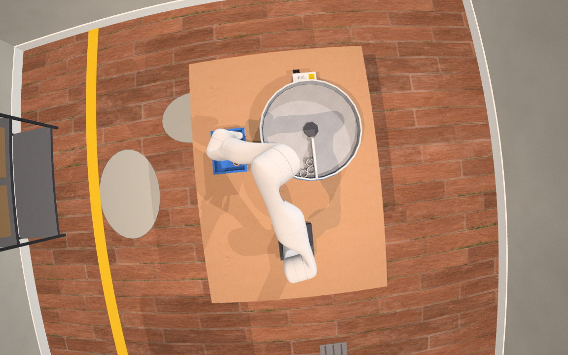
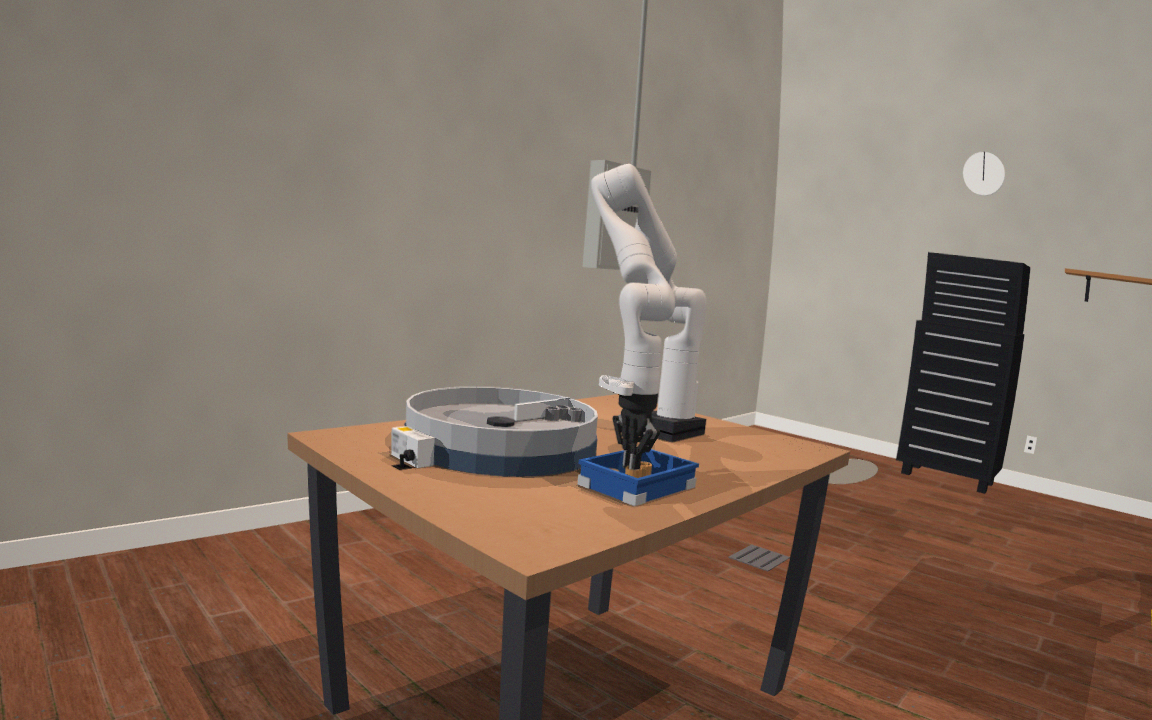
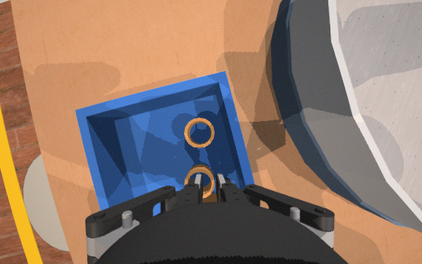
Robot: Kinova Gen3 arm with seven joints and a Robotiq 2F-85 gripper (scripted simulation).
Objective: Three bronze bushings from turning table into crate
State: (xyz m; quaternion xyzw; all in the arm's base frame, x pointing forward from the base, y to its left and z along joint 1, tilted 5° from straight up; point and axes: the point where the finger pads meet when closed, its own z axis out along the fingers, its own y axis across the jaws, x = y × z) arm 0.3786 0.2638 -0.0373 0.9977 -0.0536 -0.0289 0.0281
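The blue crate lies 1 cm ahead of my hand, 3 cm to the left of it and 2 cm below it. Also, from my hand: turning table 11 cm ahead, 31 cm to the right, 1 cm above.
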